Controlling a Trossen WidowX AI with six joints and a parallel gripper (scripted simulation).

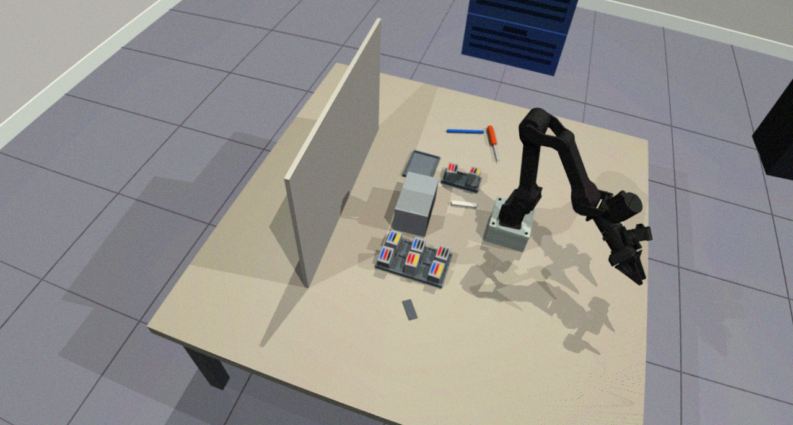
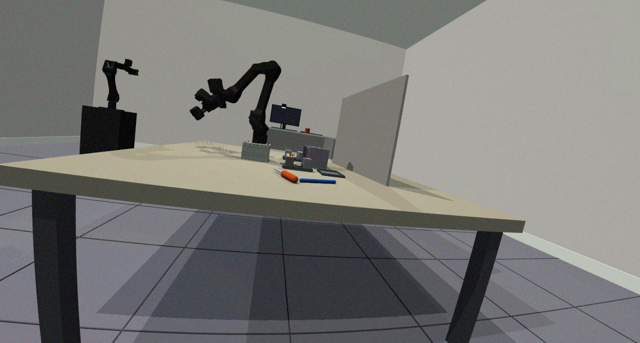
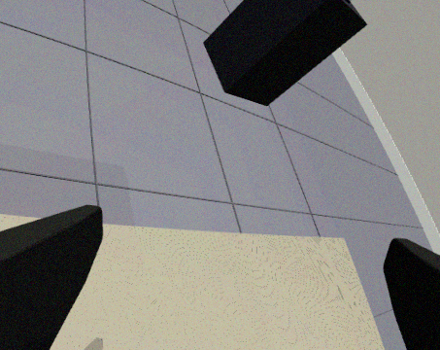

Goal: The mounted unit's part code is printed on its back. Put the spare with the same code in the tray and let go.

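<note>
Right now my gripper tip is 540 mm short of the grey spare, 410 mm to the left of it and 150 mm above it. From my gripper tip the other things lie so: white strip: 480 mm ahead, 300 mm to the right, 190 mm below; grey mounted unit: 630 mm ahead, 220 mm to the right, 140 mm below; rack: 500 mm ahead, 400 mm to the right, 180 mm below.
</note>
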